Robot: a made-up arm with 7 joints. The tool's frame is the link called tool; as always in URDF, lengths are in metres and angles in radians. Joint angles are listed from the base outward.
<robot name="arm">
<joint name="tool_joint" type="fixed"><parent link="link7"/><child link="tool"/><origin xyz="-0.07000 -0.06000 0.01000" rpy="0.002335 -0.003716 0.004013"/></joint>
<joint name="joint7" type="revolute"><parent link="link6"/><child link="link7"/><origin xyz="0.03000 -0.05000 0.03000"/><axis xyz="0 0 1"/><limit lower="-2.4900" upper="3.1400"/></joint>
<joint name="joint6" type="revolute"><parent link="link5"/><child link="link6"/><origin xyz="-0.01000 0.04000 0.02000"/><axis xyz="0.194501 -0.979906 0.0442"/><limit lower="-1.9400" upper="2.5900"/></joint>
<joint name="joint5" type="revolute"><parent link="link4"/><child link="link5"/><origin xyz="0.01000 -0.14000 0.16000"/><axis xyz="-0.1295 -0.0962 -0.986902"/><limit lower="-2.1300" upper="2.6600"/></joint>
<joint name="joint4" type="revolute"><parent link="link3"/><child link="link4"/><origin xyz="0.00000 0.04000 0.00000"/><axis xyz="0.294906 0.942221 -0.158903"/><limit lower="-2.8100" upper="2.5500"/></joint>
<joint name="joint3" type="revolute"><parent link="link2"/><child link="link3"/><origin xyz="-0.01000 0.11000 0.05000"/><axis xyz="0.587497 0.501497 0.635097"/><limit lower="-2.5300" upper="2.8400"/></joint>
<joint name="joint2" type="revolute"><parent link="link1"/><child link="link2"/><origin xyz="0.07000 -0.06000 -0.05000"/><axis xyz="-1 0 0"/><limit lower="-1.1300" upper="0.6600"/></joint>
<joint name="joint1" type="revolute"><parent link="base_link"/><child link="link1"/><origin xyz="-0.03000 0.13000 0.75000"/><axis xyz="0 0 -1"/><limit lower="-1.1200" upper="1.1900"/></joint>
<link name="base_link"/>
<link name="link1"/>
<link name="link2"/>
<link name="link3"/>
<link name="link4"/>
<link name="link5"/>
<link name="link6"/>
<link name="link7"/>
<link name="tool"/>
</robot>
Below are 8 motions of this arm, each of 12 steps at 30 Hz.
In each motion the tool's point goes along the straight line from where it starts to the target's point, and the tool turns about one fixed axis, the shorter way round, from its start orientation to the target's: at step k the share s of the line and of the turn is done. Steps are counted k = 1, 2, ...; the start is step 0. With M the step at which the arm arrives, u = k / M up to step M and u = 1 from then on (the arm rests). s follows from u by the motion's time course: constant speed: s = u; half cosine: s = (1 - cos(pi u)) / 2; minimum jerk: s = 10 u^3 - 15 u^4 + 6 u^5.
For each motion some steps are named. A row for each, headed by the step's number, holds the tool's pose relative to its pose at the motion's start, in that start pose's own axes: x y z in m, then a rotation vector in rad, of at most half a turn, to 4 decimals.
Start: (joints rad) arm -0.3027 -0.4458 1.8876 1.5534 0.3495 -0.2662 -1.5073
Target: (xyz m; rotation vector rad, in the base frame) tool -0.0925 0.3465 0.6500 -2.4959 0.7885 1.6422
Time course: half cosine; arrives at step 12
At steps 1, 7, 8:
1: 0.0013 0.0023 0.0001 -0.0160 0.0072 0.0050
7: 0.0468 0.0840 0.0021 -0.5905 0.2656 0.1840
8: 0.0558 0.1001 0.0025 -0.7036 0.3165 0.2192

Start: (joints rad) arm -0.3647 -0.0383 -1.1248 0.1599 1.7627 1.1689 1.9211
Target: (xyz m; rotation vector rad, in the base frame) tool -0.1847 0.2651 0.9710 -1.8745 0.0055 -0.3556
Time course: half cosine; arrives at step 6
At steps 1, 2, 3, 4, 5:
1: 0.0000 -0.0001 -0.0016 -0.0057 -0.0116 0.0020
2: -0.0002 -0.0003 -0.0059 -0.0211 -0.0433 0.0076
3: -0.0003 -0.0006 -0.0118 -0.0423 -0.0866 0.0152
4: -0.0005 -0.0009 -0.0177 -0.0634 -0.1299 0.0229
5: -0.0006 -0.0011 -0.0220 -0.0789 -0.1615 0.0284

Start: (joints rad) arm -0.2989 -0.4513 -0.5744 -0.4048 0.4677 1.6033 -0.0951
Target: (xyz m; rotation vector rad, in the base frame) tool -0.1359 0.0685 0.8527 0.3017 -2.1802 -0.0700
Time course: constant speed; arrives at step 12
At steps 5, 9, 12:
5: 0.0026 0.0109 0.0275 0.1439 0.0335 -0.0525
9: 0.0047 0.0197 0.0496 0.2590 0.0603 -0.0945
12: 0.0063 0.0262 0.0661 0.3453 0.0804 -0.1259

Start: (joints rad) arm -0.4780 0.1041 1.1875 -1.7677 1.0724 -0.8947 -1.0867
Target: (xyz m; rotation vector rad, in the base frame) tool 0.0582 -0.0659 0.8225 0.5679 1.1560 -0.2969
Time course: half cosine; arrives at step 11
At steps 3, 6, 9, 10, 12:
3: 0.0115 0.0078 0.0072 -0.0704 0.0715 0.0306
6: 0.0379 0.0259 0.0237 -0.2329 0.2365 0.1014
9: 0.0611 0.0417 0.0382 -0.3754 0.3813 0.1634
10: 0.0650 0.0443 0.0406 -0.3995 0.4058 0.1739
12: 0.0664 0.0453 0.0415 -0.4077 0.4142 0.1774

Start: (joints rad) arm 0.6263 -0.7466 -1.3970 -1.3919 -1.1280 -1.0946 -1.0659
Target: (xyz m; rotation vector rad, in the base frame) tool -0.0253 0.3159 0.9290 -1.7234 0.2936 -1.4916
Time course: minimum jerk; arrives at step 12
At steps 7, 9, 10, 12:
7: 0.0768 -0.0006 -0.0267 0.1553 -0.0392 0.2704
9: 0.1053 -0.0008 -0.0367 0.2131 -0.0538 0.3710
10: 0.1133 -0.0008 -0.0394 0.2293 -0.0579 0.3991
12: 0.1175 -0.0009 -0.0409 0.2377 -0.0600 0.4138

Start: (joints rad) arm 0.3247 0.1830 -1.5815 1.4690 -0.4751 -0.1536 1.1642
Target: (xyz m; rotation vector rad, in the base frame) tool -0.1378 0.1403 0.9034 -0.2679 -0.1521 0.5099
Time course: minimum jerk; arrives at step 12
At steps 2, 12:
2: 0.0007 0.0031 -0.0002 -0.0174 0.0009 0.0185
12: 0.0201 0.0865 -0.0048 -0.4901 0.0262 0.5223

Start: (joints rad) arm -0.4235 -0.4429 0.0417 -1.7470 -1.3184 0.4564 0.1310
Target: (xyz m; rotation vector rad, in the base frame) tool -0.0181 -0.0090 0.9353 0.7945 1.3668 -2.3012
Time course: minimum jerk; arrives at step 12
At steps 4, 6, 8, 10, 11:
4: -0.0065 -0.0138 -0.0188 0.0312 -0.1114 0.2015
6: -0.0155 -0.0328 -0.0449 0.0742 -0.2654 0.4802
8: -0.0245 -0.0518 -0.0709 0.1173 -0.4194 0.7588
10: -0.0300 -0.0632 -0.0866 0.1432 -0.5119 0.9262
11: -0.0309 -0.0652 -0.0893 0.1477 -0.5280 0.9554

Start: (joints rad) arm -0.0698 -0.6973 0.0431 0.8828 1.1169 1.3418 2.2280
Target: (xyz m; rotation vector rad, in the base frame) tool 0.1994 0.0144 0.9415 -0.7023 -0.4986 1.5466
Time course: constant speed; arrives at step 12
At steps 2, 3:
2: 0.0197 -0.0011 0.0187 -0.0952 0.0052 0.0100
3: 0.0295 -0.0017 0.0280 -0.1428 0.0078 0.0150

